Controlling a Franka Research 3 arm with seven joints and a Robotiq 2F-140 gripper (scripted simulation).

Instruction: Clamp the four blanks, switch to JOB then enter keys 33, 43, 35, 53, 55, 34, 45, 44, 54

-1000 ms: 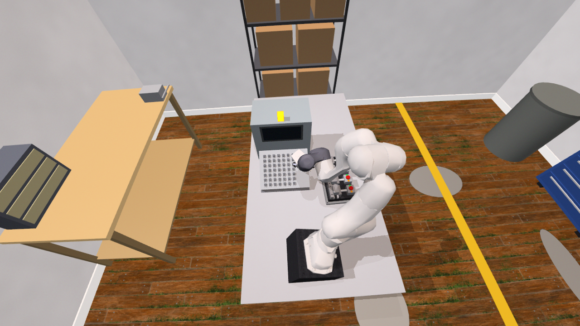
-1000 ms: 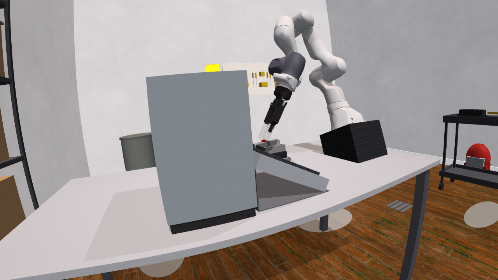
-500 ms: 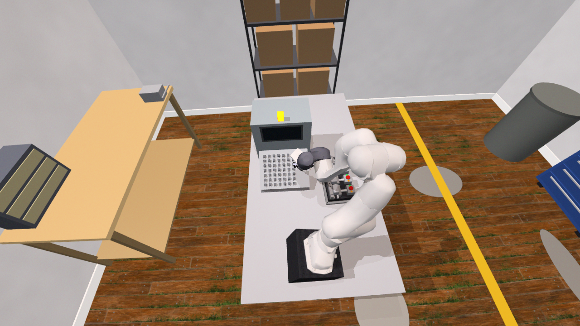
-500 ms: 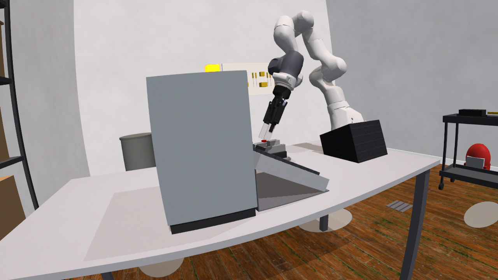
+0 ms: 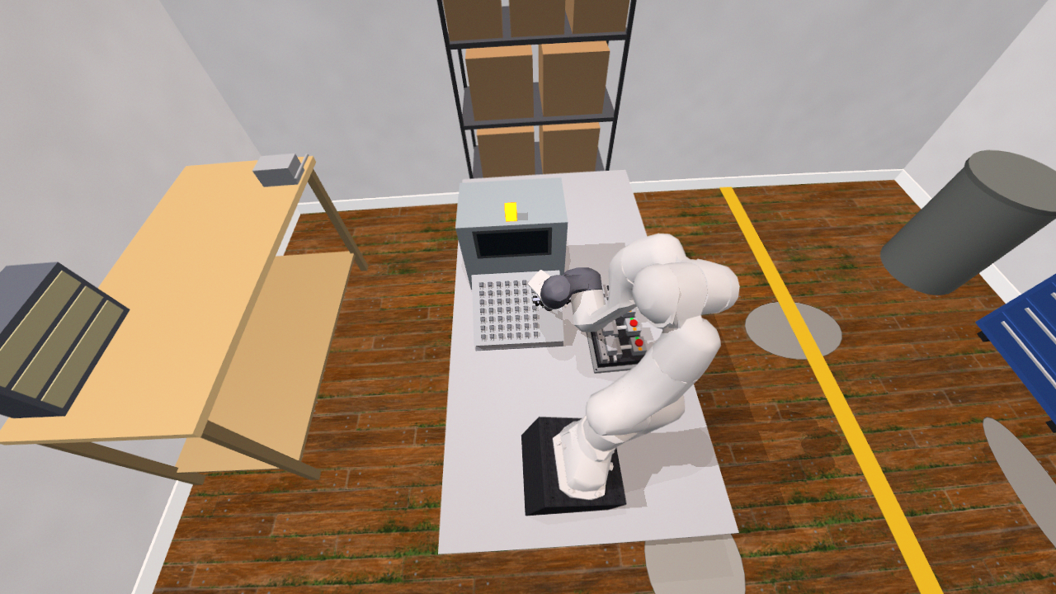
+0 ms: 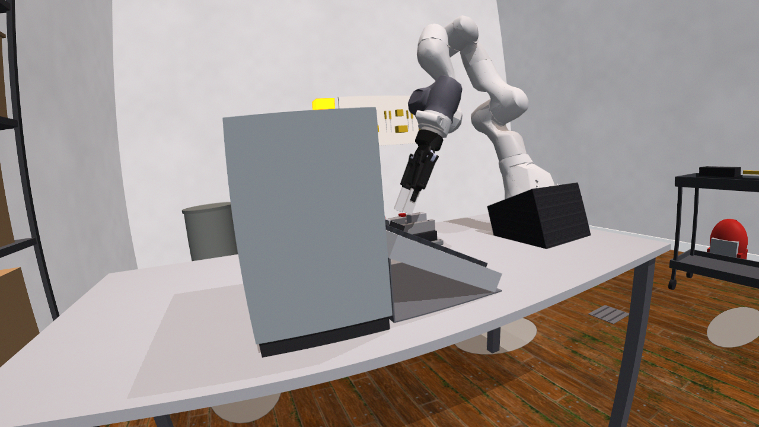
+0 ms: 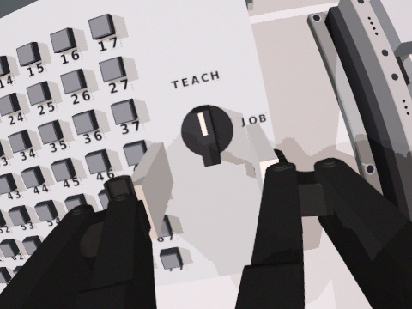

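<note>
My hand is 70 mm above the selector knob, 40 mm short of it and 10 mm to the right of it. The rest, counted from my hand: keypad 120 mm to the left, 110 mm below, 50 mm ahead.
</note>
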